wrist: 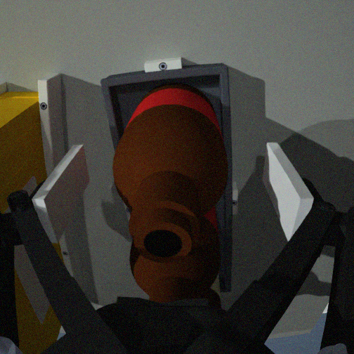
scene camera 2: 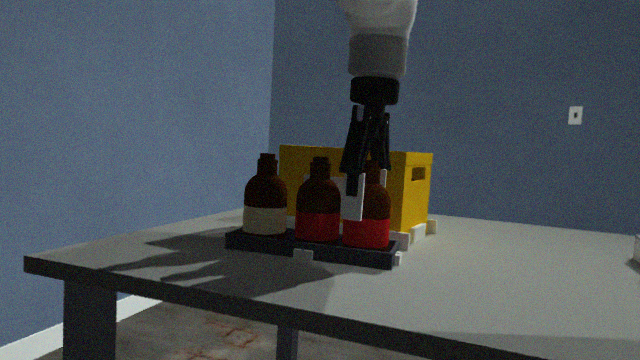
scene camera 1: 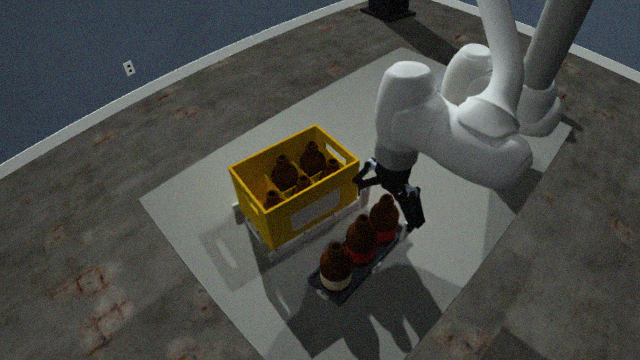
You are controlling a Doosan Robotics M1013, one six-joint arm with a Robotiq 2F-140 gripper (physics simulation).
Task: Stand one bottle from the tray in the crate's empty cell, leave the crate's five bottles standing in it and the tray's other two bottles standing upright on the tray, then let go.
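Frame: origin at the arm's base, x ahead, y left, z up, level; millimetres.
Seen in the pictures: gripper, fingertip midpoint: [scene camera 2: 363, 213] [scene camera 1: 383, 221].
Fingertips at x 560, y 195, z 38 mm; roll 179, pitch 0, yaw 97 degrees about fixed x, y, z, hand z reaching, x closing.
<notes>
A point is followed by its place in that frame.
My gripper [scene camera 1: 387, 212] {z 38, x 560, y 195 mm} [scene camera 2: 368, 197] {z 38, x 560, y 195 mm} [wrist: 174, 161] is open and empty. Its pads stand on both sides of the upper part of a brown red-label bottle [scene camera 1: 384, 218] {z 79, x 576, y 211 mm} [scene camera 2: 366, 234] {z 12, x 541, y 227 mm} [wrist: 170, 150], with gaps in the wrist view. That bottle stands upright at one end of the dark tray [scene camera 2: 270, 243] {z -18, x 688, y 268 mm} [wrist: 225, 125]. A second red-label bottle [scene camera 1: 361, 240] {z 79, x 659, y 224 mm} [scene camera 2: 318, 200] {z 56, x 622, y 236 mm} stands mid-tray, and a cream-label bottle [scene camera 1: 335, 265] {z 84, x 746, y 242 mm} [scene camera 2: 265, 195] {z 56, x 711, y 256 mm} at the other end. The yellow crate [scene camera 1: 280, 220] {z 88, x 776, y 71 mm} [scene camera 2: 415, 200] {z 44, x 537, y -11 mm} [wrist: 20, 150] holds five brown bottles; its empty cell [scene camera 1: 256, 186] {z 31, x 750, y -107 mm} is at the back left in scene camera 1.
White blocks [scene camera 2: 418, 232] {z -18, x 525, y -7 mm} [wrist: 44, 106] sit along the crate's base, and small white blocks [scene camera 2: 303, 254] {z -27, x 628, y 264 mm} [wrist: 163, 65] touch the tray. The crate wall is close beside one finger. The grey table [scene camera 1: 190, 205] {z -36, x 928, y -225 mm} [scene camera 2: 475, 280] {z -36, x 383, y 196 mm} bears the tray and crate.
</notes>
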